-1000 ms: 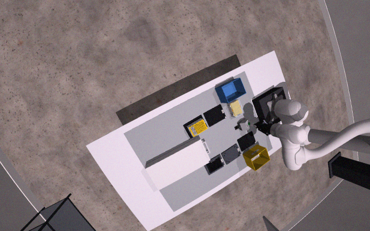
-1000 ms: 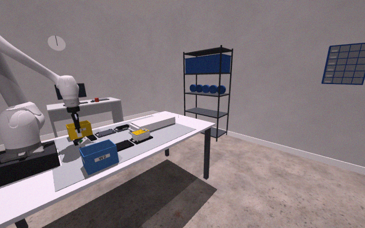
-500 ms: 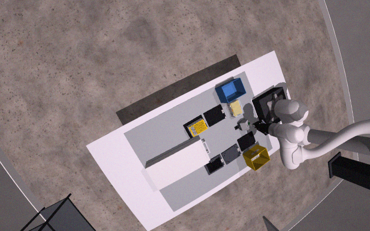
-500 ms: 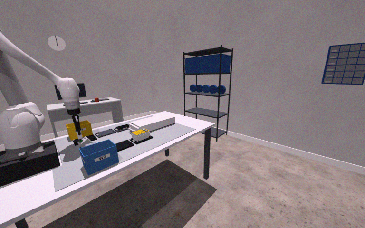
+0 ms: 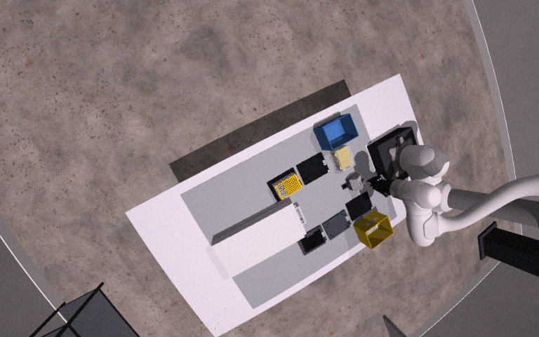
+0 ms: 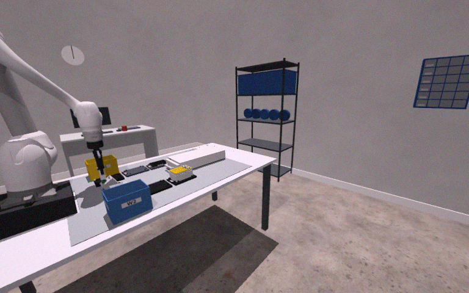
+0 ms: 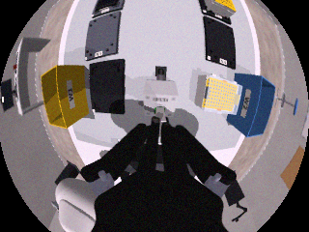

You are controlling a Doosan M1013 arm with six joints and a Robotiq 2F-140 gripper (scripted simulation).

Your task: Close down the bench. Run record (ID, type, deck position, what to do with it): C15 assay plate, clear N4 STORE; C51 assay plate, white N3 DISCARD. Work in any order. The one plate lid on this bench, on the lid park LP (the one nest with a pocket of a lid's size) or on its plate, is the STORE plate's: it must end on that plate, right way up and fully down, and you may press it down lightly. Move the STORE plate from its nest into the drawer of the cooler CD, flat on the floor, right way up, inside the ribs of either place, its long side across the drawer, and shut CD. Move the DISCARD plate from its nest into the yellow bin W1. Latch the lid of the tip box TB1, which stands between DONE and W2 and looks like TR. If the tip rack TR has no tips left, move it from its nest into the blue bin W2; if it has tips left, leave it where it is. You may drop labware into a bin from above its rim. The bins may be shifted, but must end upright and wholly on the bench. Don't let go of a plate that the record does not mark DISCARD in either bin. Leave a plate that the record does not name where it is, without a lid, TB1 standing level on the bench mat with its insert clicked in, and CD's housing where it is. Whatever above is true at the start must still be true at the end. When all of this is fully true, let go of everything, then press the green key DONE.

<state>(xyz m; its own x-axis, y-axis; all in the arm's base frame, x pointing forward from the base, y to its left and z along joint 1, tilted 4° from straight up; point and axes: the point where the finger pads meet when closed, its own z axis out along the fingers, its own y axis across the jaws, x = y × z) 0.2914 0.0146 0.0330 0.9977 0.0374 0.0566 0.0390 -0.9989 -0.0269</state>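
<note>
Now: hand 5 cm above the green key DONE. The rest, counted from my hand: white plate: 33 cm to the left, 10 cm below, 3 cm ahead; then yellow bin W1: 32 cm to the left, 7 cm below, 3 cm ahead; then blue bin W2: 32 cm to the right, 7 cm below, 6 cm ahead.
</note>
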